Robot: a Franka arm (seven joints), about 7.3 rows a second.
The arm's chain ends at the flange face. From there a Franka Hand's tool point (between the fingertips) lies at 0.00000 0.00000 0.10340 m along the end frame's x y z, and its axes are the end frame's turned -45 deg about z.
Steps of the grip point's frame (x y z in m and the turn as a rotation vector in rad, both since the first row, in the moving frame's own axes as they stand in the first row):
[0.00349 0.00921 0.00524 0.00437 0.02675 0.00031]
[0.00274 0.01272 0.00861 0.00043 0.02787 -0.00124]
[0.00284 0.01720 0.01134 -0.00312 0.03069 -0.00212]
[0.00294 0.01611 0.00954 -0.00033 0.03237 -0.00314]
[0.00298 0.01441 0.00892 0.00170 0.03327 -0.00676]
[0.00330 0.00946 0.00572 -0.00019 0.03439 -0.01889]
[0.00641 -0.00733 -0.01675 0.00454 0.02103 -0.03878]
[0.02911 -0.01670 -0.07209 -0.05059 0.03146 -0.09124]
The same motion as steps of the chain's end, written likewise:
[0.00734 0.00632 0.00528 0.02201 0.01583 0.00031]
[0.00893 0.00913 0.00865 0.02001 0.01940 -0.00124]
[0.01170 0.01217 0.01139 0.01949 0.02391 -0.00212]
[0.01108 0.01166 0.00959 0.02266 0.02312 -0.00314]
[0.01000 0.01065 0.00898 0.02473 0.02232 -0.00676]
[0.00652 0.00688 0.00578 0.02418 0.02445 -0.01889]
[-0.00182 -0.00782 -0.01673 0.01808 0.01166 -0.03878]
[0.00272 -0.03352 -0.07191 -0.01353 0.05802 -0.09124]

